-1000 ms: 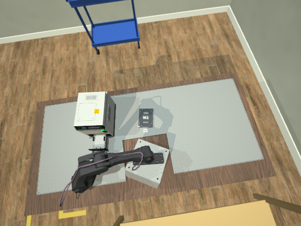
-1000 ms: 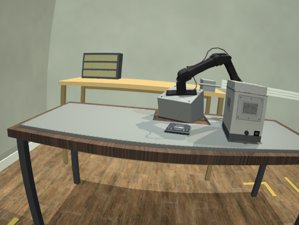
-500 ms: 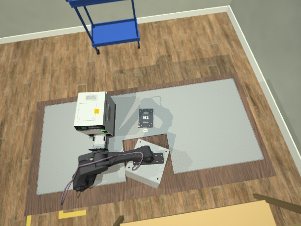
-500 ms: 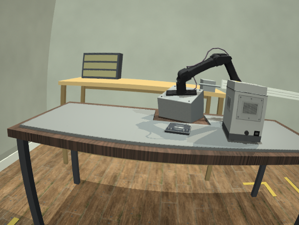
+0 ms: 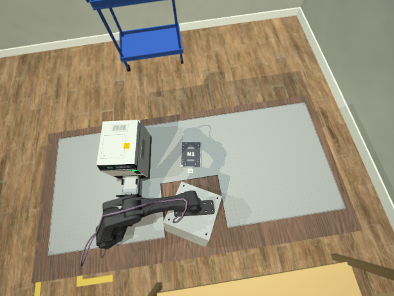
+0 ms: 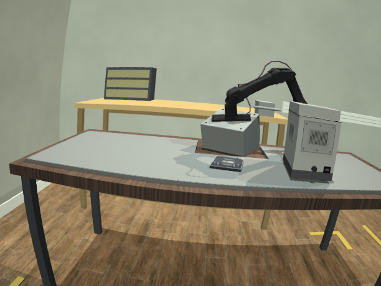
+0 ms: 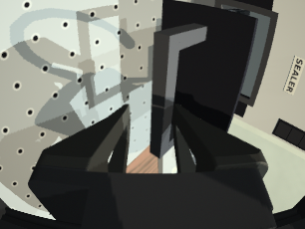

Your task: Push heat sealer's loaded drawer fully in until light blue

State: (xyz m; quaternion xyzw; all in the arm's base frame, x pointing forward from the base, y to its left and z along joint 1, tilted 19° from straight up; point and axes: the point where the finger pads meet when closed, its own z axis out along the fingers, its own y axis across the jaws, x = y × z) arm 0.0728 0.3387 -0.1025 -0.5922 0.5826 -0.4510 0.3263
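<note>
The sealer drawer lies 120 mm ahead of my hand and 10 mm below it. From my hand the other things lie so: dark plate 360 mm to the right, 280 mm ahead, 70 mm below.
</note>
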